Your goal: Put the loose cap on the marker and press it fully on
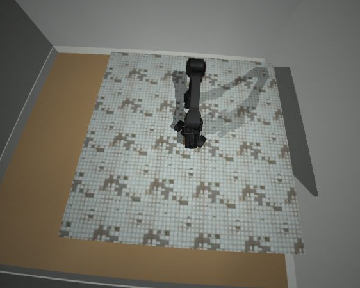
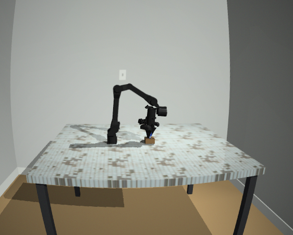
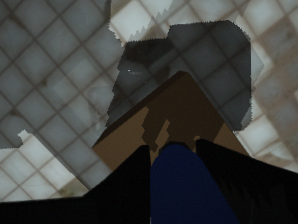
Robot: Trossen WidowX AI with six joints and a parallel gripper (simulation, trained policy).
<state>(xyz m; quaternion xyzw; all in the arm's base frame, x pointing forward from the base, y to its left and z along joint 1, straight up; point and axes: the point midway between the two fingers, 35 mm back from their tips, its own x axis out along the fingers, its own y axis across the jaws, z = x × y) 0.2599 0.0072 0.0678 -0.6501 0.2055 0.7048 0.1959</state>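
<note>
The blue cap is 4 cm above my gripper tip. Also, from my gripper tip: holder block (2 cm below).
</note>
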